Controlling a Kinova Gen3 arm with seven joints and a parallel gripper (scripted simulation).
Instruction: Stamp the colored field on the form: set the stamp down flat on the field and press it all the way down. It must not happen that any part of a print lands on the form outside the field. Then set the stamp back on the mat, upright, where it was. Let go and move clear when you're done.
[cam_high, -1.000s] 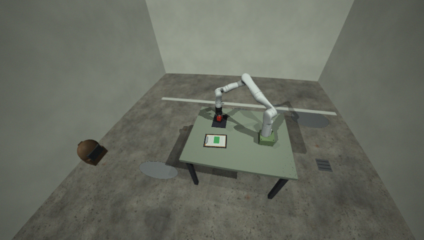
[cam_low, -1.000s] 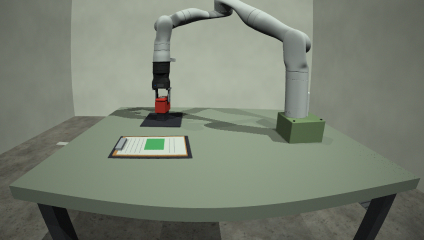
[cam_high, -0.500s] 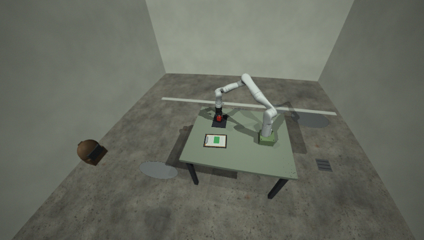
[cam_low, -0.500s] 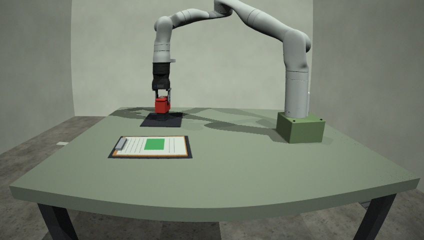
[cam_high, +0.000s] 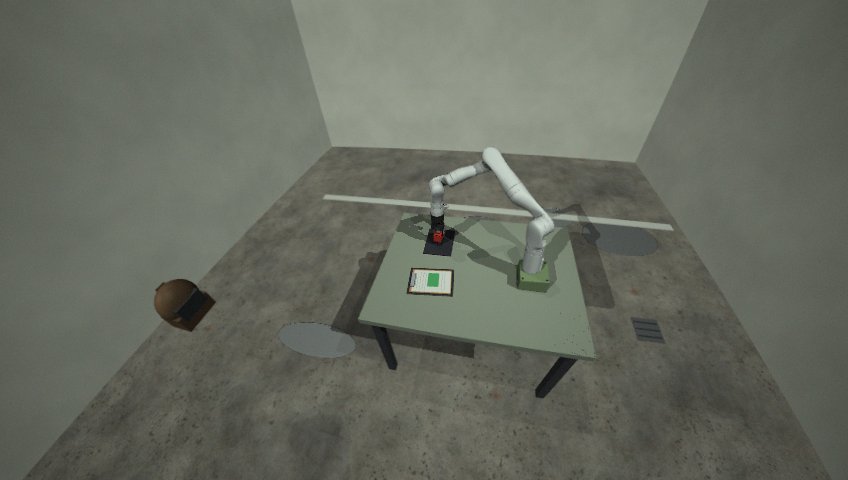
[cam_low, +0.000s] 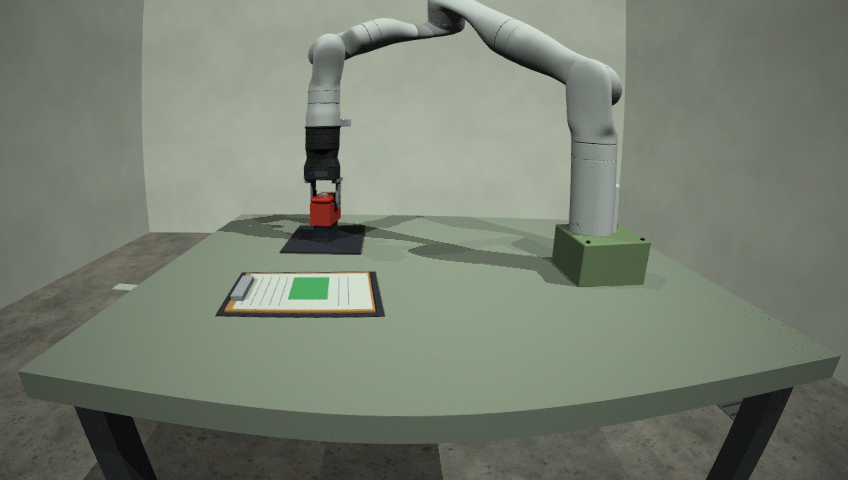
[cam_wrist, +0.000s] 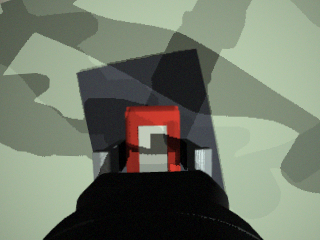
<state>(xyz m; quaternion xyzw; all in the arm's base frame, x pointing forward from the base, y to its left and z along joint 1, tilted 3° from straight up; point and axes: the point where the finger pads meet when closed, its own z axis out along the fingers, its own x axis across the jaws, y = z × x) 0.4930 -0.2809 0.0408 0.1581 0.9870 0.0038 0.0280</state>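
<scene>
Right now the red stamp is 40 mm below my hand. Also, from my hand: clipboard (310 mm to the left, 90 mm below, 50 mm ahead); then dark mat (90 mm below).
</scene>
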